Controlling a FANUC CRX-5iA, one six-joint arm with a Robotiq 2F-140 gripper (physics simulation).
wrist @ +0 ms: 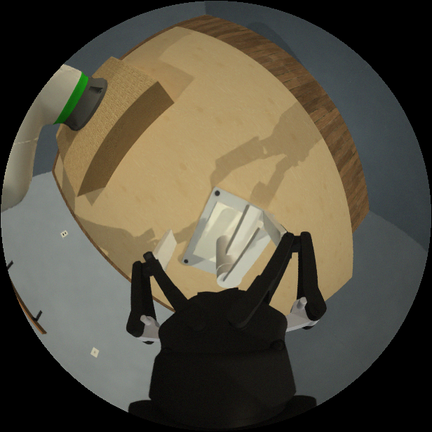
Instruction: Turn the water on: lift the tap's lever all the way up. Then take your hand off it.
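Note:
The tap (243,232) is a white fitting on a light grey plate (199,236) with dark bolts at its corners, low in the middle of the wrist view. A long pale bar runs slantwise over the plate, and a short rounded white piece (223,255) stands at its near left side. Which part is the lever, and how high it is lifted, I cannot tell. My gripper (217,228) is wide open and empty, with one pale finger pad left of the tap and the other close to the bar's upper right end. The black gripper body hides what lies below the tap.
The tap's plate lies on a light wooden table top (200,145) with a darker wood edge (325,117) at the right. A brown textured block (112,120) stands at the upper left, beside a white arm part with a green ring (72,97). Arm shadows cross the table.

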